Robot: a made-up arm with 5 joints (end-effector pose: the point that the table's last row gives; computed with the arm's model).
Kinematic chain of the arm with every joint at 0, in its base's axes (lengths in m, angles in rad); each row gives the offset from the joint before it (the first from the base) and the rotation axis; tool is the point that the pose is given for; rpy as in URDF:
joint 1: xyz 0 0 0.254 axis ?
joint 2: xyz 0 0 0 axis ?
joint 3: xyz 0.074 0 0.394 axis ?
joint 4: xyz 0.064 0 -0.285 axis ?
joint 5: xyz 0.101 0 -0.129 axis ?
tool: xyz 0 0 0 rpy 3.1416 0 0
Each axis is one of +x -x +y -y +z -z.
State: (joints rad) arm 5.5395 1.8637 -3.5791 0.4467 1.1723
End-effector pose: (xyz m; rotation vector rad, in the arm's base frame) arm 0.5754 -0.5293 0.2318 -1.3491 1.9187 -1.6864
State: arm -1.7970 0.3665 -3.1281 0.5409 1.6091
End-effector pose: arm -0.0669 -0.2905 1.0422 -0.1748 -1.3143 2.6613
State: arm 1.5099 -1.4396 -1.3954 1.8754 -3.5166
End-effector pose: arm -0.0117 -0.1920 0.6786 -1.8246 1.3257 0.6308
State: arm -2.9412 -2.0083 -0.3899 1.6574 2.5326
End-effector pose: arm 0.0793 0.0161 0.3802 -2.5729 -1.1021 1.0643
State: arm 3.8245 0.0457 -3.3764 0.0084 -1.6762
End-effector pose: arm 0.1141 0.0928 1.0208 -0.1741 0.0718 -0.9905
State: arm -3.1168 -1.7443 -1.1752 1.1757 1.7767
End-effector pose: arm 0.2907 0.0072 0.6727 -1.2082 -1.0070 1.4669
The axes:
joint 1: +z
joint 2: +y
joint 3: +y
joint 4: +y
joint 5: -z

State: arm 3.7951 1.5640 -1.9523 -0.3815 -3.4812
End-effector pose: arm -0.5748 -0.4401 -0.0792 2.4686 1.3376 -1.1235
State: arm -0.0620 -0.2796 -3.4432 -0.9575 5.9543
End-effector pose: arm -0.3790 0.0235 0.7594 -1.9926 -0.2675 2.0365
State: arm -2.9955 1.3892 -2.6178 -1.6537 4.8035
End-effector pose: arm -0.6196 -0.0912 0.3676 0.2030 -0.1921 -1.3256
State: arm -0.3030 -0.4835 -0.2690 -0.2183 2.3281
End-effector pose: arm 0.2743 -0.0857 0.4835 -0.5661 2.1694 -0.6264
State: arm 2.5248 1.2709 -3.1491 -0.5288 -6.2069
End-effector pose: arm -0.5401 0.3830 0.6104 -0.2524 -0.6991 -0.5157
